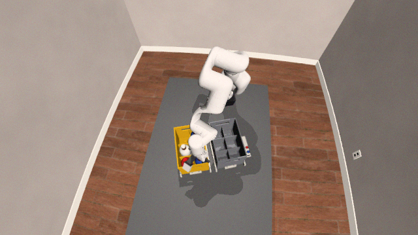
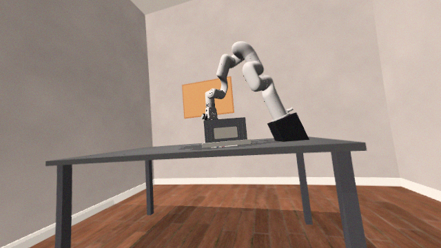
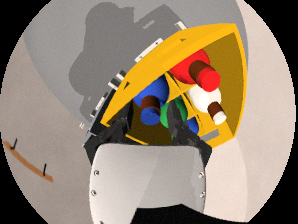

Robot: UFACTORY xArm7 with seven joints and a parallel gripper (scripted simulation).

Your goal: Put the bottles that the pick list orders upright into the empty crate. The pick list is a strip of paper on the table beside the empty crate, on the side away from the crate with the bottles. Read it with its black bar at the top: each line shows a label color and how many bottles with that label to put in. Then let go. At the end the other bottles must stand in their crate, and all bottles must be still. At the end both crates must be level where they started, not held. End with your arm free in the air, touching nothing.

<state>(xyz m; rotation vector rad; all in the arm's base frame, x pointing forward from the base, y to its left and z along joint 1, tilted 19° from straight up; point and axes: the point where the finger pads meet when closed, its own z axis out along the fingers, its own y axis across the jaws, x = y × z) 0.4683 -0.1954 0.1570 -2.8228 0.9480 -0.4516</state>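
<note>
Right now the green bottle is 90 mm behind my hand, 10 mm to the right of it and 70 mm below it. From my hand the other things lie so: yellow crate 80 mm behind, 60 mm to the right, 70 mm below; white bottle 80 mm behind, 100 mm to the right, 70 mm below; red-label bottle 10 mm ahead, 90 mm to the right, 70 mm below.
</note>
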